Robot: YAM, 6 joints.
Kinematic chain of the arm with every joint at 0, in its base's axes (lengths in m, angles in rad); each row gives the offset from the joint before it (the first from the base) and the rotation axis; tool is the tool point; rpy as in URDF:
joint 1: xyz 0 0 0.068 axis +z
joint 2: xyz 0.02 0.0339 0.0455 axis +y
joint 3: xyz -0.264 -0.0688 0 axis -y
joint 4: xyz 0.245 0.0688 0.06 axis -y
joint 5: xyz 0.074 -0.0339 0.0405 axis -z
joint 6: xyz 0.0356 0 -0.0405 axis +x
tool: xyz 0 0 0 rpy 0 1.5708 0
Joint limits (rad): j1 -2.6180..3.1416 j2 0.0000..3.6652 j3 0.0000..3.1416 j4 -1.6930..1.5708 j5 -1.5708..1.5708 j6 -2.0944..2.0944
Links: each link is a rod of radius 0.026 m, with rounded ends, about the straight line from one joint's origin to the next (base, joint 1, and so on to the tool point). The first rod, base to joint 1, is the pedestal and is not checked.
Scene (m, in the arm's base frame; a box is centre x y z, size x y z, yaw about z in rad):
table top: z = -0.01
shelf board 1: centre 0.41 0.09 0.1 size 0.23 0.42 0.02 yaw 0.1
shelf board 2: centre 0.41 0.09 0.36 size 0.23 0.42 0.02 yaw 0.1
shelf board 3: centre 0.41 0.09 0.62 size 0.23 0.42 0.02 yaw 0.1
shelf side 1: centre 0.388 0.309 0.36 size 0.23 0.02 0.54 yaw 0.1
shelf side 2: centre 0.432 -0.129 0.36 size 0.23 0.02 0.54 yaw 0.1
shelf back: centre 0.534 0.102 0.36 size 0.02 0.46 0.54 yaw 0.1
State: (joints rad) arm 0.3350 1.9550 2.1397 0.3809 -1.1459 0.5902
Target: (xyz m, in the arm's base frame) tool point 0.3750 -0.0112 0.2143
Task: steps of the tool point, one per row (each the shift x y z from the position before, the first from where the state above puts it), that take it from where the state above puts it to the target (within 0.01 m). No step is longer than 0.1 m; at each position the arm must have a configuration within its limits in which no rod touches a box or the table.
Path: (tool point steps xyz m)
1: -0.0776 0.0426 0.0079
2: -0.0809 0.0180 -0.0045
3: -0.0759 -0.0042 -0.0173
4: -0.0642 -0.0214 -0.0296
5: 0.0633 -0.0129 -0.0527
6: 0.0518 -0.0401 -0.0549
7: 0.0295 -0.0582 -0.0534
8: 0.0028 -0.0637 -0.0490
9: -0.0216 -0.0571 -0.0420
10: 0.0515 -0.0001 0.0101
11: 0.0536 0.0051 0.0001
12: 0.0533 0.0109 -0.0102

